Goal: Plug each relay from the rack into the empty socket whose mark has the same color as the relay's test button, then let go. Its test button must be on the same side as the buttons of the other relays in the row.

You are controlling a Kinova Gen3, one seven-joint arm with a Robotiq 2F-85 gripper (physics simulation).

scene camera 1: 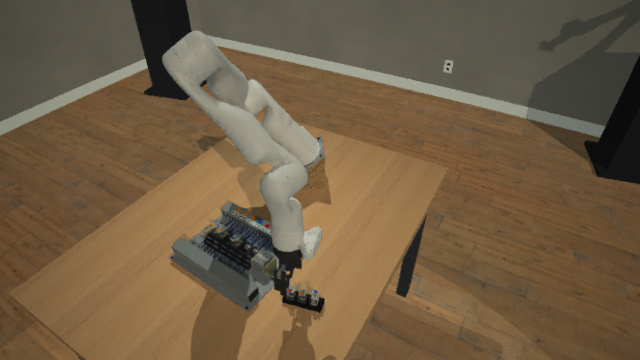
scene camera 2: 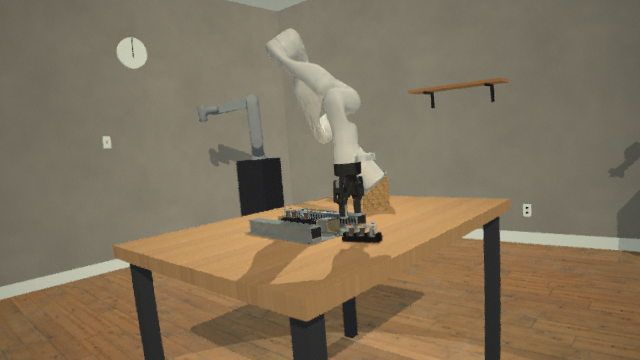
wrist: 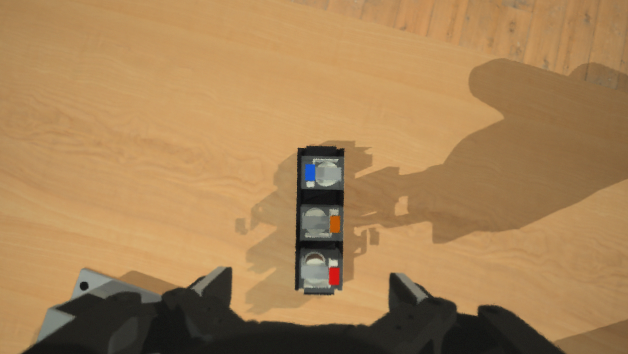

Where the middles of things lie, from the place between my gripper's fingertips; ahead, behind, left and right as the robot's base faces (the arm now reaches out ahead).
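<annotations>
From my hand, the red-button relay [wrist: 320,270] is 1 cm ahead and 4 cm below. I also see the black rack [wrist: 304,196], which is 3 cm to the left of my hand, 1 cm ahead of it and 6 cm below it.
</annotations>
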